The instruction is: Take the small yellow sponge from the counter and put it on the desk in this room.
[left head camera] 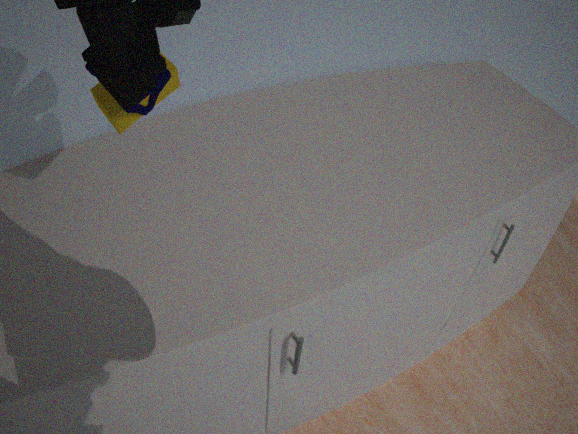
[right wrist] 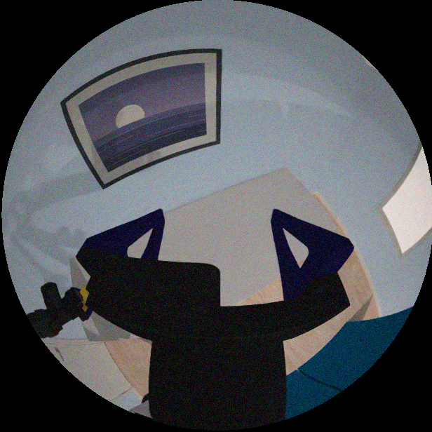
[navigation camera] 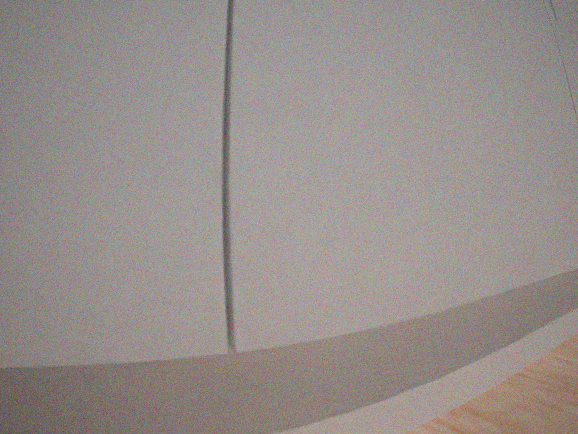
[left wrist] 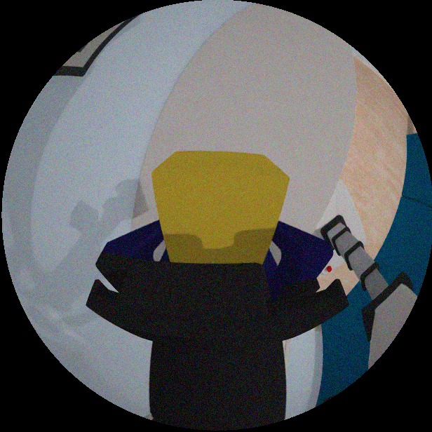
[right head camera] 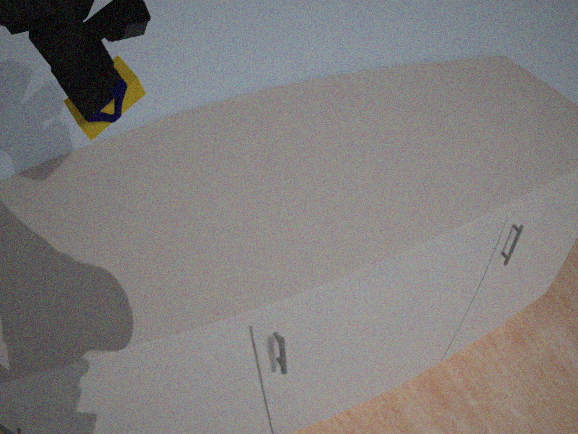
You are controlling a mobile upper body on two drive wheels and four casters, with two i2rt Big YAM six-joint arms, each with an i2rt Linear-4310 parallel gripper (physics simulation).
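Places are measured from the left arm's base along level axes (x ahead, y left, z up), in centimetres.
Pixels of known places: left gripper, fingertip midpoint: [left head camera: 135, 98] [right head camera: 106, 106].
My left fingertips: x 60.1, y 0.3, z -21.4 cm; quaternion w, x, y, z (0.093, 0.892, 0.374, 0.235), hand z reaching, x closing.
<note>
Behind a point stands the place of what it marks.
The small yellow sponge [left head camera: 169, 89] {y -4.6, x 59.9, z -20.4 cm} [right head camera: 131, 85] {y -5.0, x 58.8, z -17.8 cm} [left wrist: 220, 195] [right wrist: 84, 298] is held between the fingers of my left gripper [left head camera: 146, 100] {y 0.3, x 60.1, z -21.4 cm} [right head camera: 111, 107] {y 0.3, x 60.1, z -21.4 cm} [left wrist: 216, 215], which is shut on it. In both head views they are at the upper left, in front of the wall and near the far edge of the counter [left head camera: 320, 190] {y -27.7, x 74.4, z -50.0 cm} [right head camera: 320, 180] {y -29.6, x 77.2, z -50.0 cm} [left wrist: 260, 90] [right wrist: 245, 215]. My right gripper [right wrist: 217, 214] is open, with nothing between its fingers in the right wrist view. A desk cannot be made out in these views.
The counter's white front with handles [left head camera: 296, 354] {y -23.1, x 49.0, z -65.3 cm} [right head camera: 280, 352] {y -23.2, x 48.9, z -64.4 cm} fills the navigation camera's view. Wooden floor [left head camera: 475, 360] {y -102.4, x 79.9, z -141.0 cm} [right head camera: 490, 370] {y -98.9, x 77.7, z -141.0 cm} [navigation camera: 525, 395] {y -50.5, x 67.5, z -141.0 cm} borders it at the lower right. A framed picture [right wrist: 212, 100] hangs on the wall. A large blue surface [left wrist: 345, 345] [right wrist: 345, 350] lies at the right of the wrist views.
</note>
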